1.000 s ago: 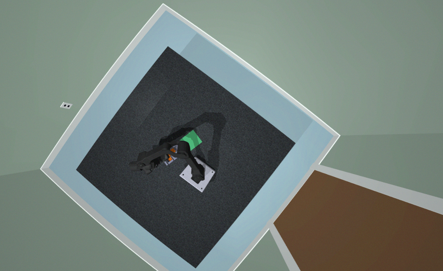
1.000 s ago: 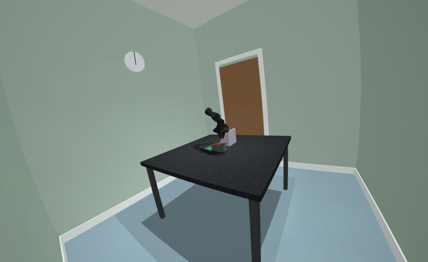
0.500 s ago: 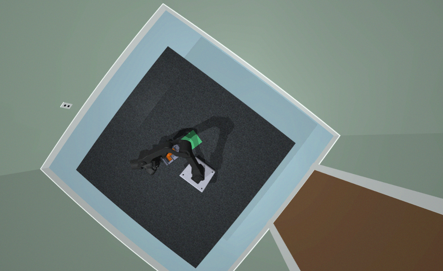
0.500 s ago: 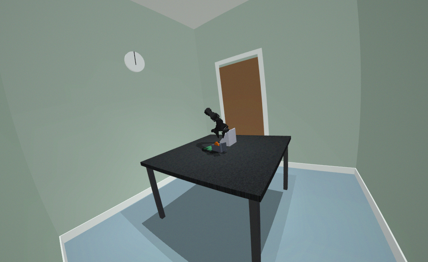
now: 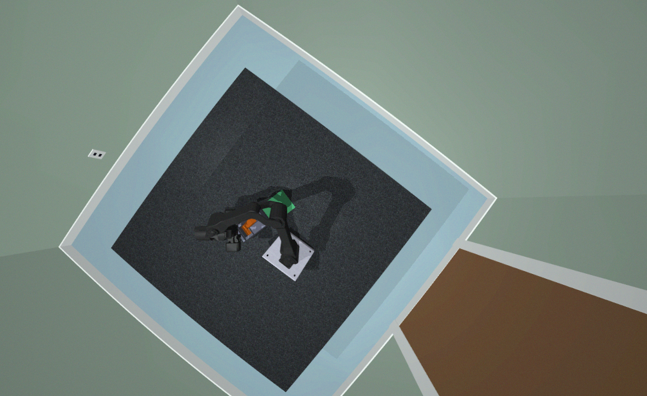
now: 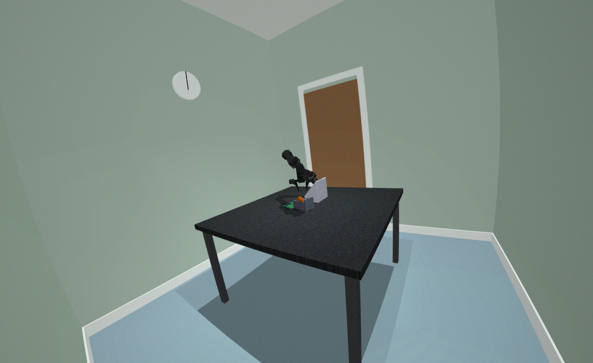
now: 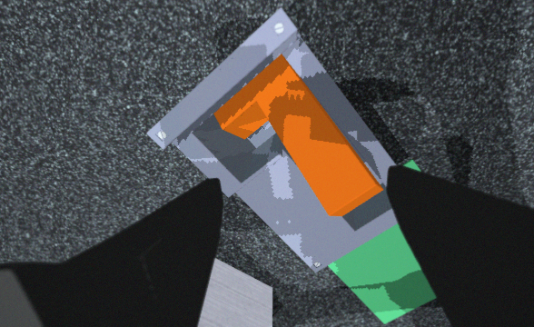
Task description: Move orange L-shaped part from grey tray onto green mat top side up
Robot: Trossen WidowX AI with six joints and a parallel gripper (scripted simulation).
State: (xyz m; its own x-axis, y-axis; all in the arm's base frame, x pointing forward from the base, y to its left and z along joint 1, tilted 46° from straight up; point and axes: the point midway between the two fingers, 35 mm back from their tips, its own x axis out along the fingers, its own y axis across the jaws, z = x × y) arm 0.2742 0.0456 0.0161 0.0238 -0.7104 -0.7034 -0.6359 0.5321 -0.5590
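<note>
Now: the orange L-shaped part 1 cm behind my gripper tip and 11 cm below it. Also, from my gripper tip: green mat: 6 cm behind, 17 cm to the right, 16 cm below.
</note>
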